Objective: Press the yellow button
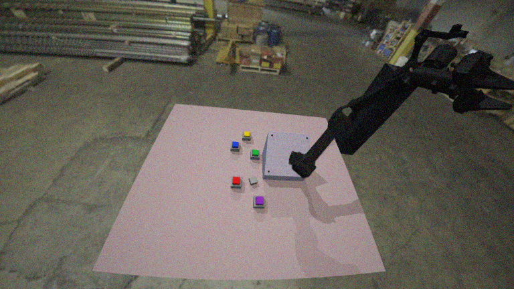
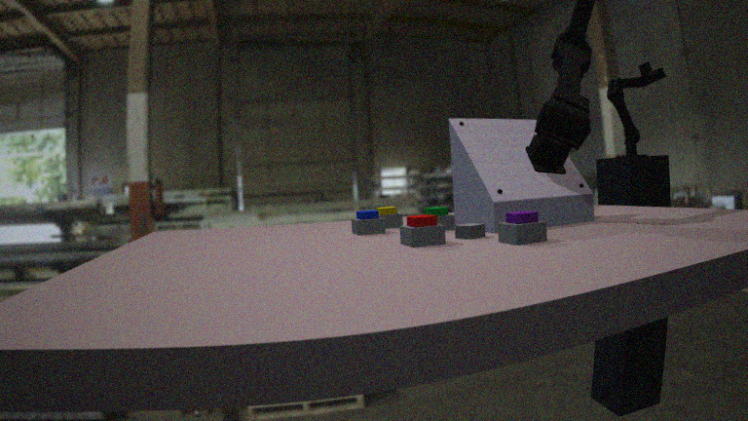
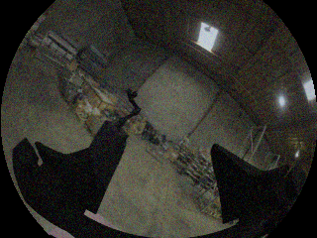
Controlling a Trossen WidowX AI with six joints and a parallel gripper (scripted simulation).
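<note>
Right now my gripper tip is 62 cm above the yellow button, 58 cm short of it and 31 cm to the left of it. The rest, counted from my gripper tip: purple button (62 cm below, 46 cm ahead, 6 cm to the left); small grey block (65 cm below, 50 cm ahead, 4 cm to the right); green button (62 cm below, 51 cm ahead, 19 cm to the right).
</note>
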